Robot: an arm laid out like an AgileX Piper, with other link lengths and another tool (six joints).
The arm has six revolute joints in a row. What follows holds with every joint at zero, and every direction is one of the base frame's.
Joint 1 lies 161.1 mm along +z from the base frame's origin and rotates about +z.
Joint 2 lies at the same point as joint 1 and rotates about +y.
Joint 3 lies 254.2 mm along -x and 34.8 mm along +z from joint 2 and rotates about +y.
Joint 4 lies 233.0 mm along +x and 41.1 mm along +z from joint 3 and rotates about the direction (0.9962, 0, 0.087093).
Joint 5 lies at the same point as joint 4 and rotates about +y.
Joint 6 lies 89.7 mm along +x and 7.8 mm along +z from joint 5 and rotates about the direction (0.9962, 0, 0.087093).
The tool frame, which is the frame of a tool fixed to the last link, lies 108.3 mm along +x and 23.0 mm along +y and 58.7 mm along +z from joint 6; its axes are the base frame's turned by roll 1.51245, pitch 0.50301 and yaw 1.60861 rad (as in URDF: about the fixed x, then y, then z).
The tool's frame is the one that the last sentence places.
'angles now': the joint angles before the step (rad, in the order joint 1, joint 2, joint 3, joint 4, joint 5, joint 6). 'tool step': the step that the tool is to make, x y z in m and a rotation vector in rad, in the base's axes. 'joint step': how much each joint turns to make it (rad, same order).
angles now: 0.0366, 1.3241, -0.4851, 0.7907, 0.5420, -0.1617
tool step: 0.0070, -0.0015, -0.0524, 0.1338, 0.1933, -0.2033
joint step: -0.0002, 0.2413, -0.0094, 0.2801, -0.0444, -0.0397
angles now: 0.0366, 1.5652, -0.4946, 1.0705, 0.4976, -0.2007
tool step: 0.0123, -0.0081, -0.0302, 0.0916, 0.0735, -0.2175
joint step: 0.0003, 0.1564, -0.0067, 0.3674, -0.0480, -0.1474
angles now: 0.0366, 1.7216, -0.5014, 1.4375, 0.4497, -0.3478
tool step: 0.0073, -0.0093, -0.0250, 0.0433, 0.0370, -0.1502
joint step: 0.0000, 0.1236, -0.0055, 0.3305, -0.0115, -0.1930
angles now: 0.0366, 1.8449, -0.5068, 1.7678, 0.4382, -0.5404
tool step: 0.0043, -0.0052, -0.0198, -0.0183, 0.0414, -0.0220
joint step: -0.0001, 0.0899, -0.0425, 0.0381, -0.0208, -0.0242
